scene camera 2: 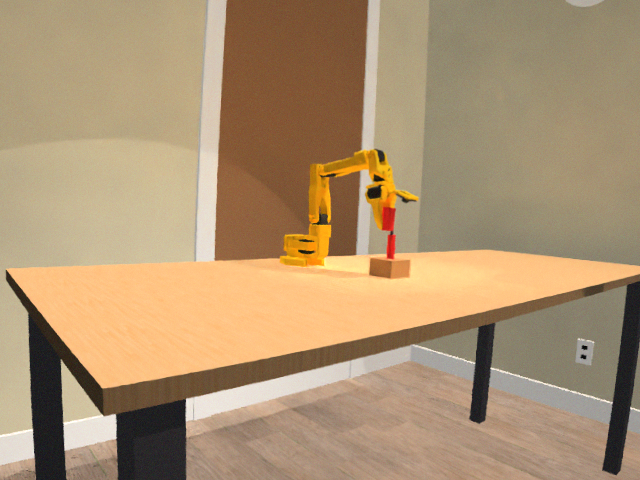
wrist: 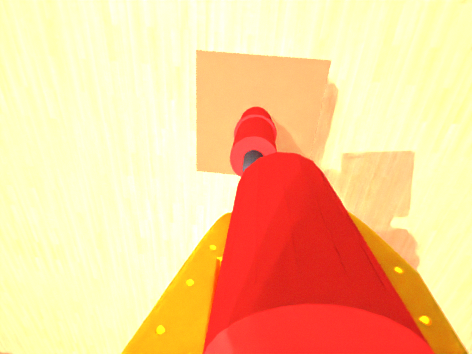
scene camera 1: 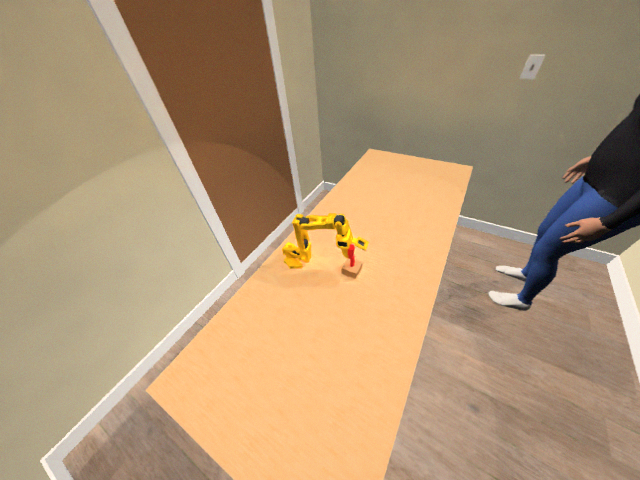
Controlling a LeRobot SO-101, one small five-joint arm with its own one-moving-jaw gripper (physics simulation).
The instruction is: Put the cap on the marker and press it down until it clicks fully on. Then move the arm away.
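Places are measured from the arm's base along level axes (x ahead, y left, z up), in metres.
Pixels of known places: hand, its tool point: (scene camera 2: 387,226) (wrist: 239,227) (scene camera 1: 349,251); arm's base, origin of its link: (scene camera 2: 307,265) (scene camera 1: 300,261).
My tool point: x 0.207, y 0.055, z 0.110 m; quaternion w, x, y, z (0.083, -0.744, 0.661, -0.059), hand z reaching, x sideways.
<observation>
Ahead of a thing's pixels: the offset from my tool point to its middle. "*": to the spot under its first point. Level surfaces: height alone.
The red cap {0.009 m ahead, 0.011 m right, 0.017 m up} (scene camera 1: 351,250) (scene camera 2: 388,217) (wrist: 282,195) is in my gripper (scene camera 1: 348,253) (scene camera 2: 386,223) (wrist: 291,235), whose jaws press on its two sides. The red marker {0.014 m ahead, 0.002 m right, 0.040 m down} (scene camera 1: 352,261) (scene camera 2: 391,248) (wrist: 255,126) stands upright in a tan block {0.014 m ahead, 0.002 m right, 0.091 m down} (scene camera 1: 353,270) (scene camera 2: 388,268) (wrist: 220,95), with its dark tip {* 0.021 m ahead, 0.011 m right, 0.008 m down} (scene camera 2: 391,232) (wrist: 252,159) up. The cap hangs directly over the tip, its axis slightly left of the marker in scene camera 2. A little of the tip shows below the cap. The wrist view shows the cap covering part of the tip; whether the tip is inside is hidden.
The block rests on the wooden table {0.110 m down} (scene camera 1: 330,351) (scene camera 2: 248,320). The arm's base (scene camera 1: 293,256) (scene camera 2: 303,250) stands on the table to the left of the block in both scene views. A person (scene camera 1: 578,206) stands beyond the table's right edge in scene camera 1.
</observation>
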